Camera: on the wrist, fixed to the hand. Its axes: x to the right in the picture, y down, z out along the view.
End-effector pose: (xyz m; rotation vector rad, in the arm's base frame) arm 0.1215 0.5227 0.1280 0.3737 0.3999 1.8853
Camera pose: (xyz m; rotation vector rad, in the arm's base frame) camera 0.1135 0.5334 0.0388 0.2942 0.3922 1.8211
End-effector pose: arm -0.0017 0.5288 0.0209 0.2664 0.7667 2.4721
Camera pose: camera -0.0190 0.5197 -0.0671 0.1756 0.7249 2.4197
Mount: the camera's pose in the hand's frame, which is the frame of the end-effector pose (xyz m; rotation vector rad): 0.0070 -0.0366 -0.0821 -0.0416 0.0339 -0.0799
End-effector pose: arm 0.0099 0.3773 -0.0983 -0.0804 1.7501 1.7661
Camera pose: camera -0.0101 0.3014 -0.1427 -0.1963 1.7102 1.7529
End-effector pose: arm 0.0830 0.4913 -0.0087 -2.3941 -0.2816 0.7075
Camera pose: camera 0.1331 0.4812 0.0656 -2.4171 -0.3790 0.6297
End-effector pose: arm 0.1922 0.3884 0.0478 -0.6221 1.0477 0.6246
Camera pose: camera 0.1734 0.3057 0.0174 -0.7096 1.0385 0.5689
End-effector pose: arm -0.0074 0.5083 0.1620 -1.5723 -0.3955 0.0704
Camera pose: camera 0.0153 0.4314 0.2033 -1.5949 -0.4351 -0.0262
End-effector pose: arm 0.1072 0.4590 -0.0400 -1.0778 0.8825 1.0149
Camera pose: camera 0.1374 0.3757 -0.0569 -1.1594 0.8422 0.9545
